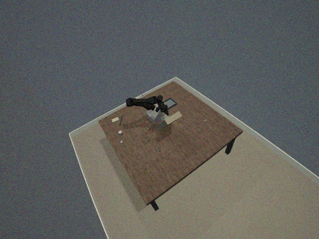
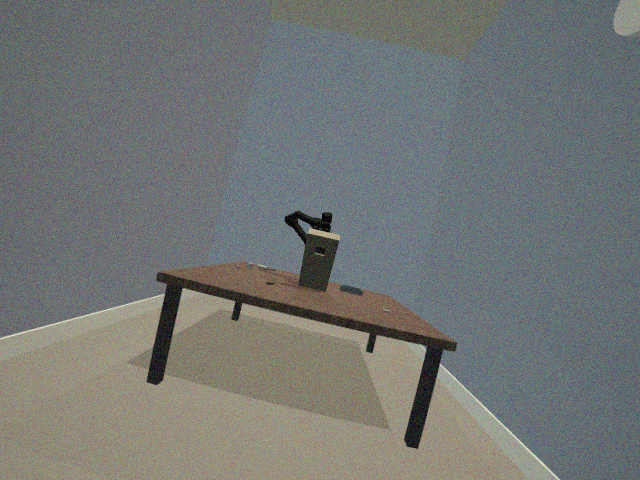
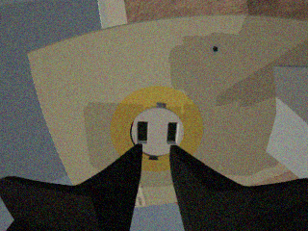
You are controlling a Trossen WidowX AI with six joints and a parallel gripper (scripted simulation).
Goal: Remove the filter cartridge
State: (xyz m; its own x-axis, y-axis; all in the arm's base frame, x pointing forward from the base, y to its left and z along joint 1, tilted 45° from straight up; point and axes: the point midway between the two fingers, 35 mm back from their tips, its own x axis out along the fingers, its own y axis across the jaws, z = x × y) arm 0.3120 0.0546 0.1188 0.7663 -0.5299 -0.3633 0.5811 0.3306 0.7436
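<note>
Right now my gripper tip is 3 cm short of the round filter cartridge, 1 cm to the left of it and 2 cm above it. The rest, counted from my gripper tip: dark tray (35 cm behind, 34 cm to the left, 28 cm below).
</note>
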